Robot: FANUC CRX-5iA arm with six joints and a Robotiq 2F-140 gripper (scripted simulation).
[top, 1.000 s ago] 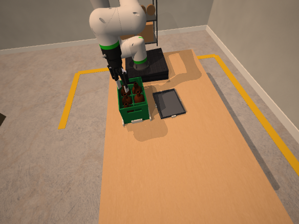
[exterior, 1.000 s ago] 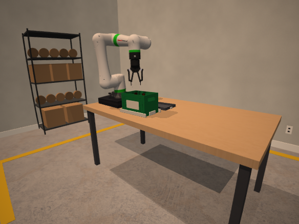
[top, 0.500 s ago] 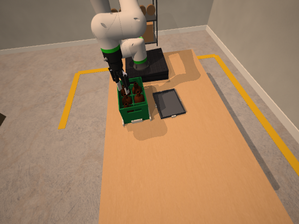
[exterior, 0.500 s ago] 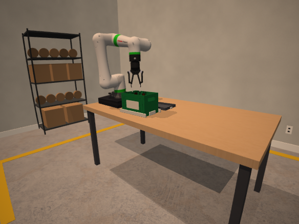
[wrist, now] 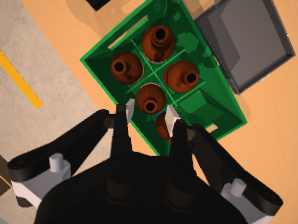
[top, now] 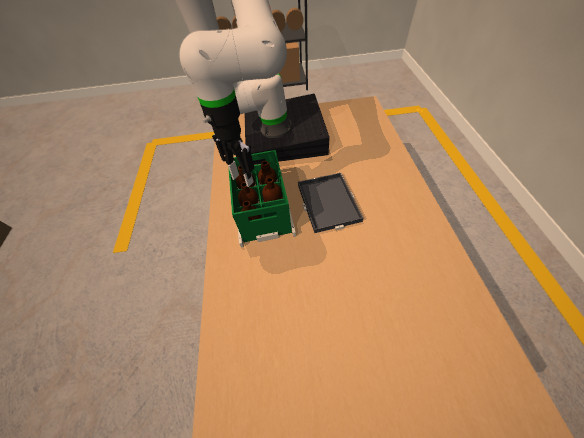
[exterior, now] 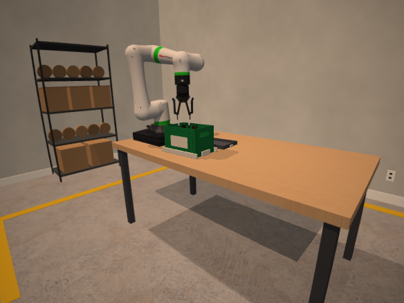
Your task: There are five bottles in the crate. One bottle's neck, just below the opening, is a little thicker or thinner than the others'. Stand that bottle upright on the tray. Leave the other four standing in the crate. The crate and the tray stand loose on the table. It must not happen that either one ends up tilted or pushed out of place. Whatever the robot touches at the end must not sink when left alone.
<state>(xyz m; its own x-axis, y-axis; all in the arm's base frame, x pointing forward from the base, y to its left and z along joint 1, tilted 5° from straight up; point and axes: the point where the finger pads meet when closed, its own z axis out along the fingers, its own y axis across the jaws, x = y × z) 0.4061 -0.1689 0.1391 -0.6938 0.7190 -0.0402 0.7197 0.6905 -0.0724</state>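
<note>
Right now the green crate is 4 cm to the left of my hand and 13 cm below it. From my hand the other things lie so: dark grey tray (3 cm ahead, 31 cm to the left, 20 cm below); glass bottle (9 cm behind, 9 cm to the left, 13 cm below).
</note>
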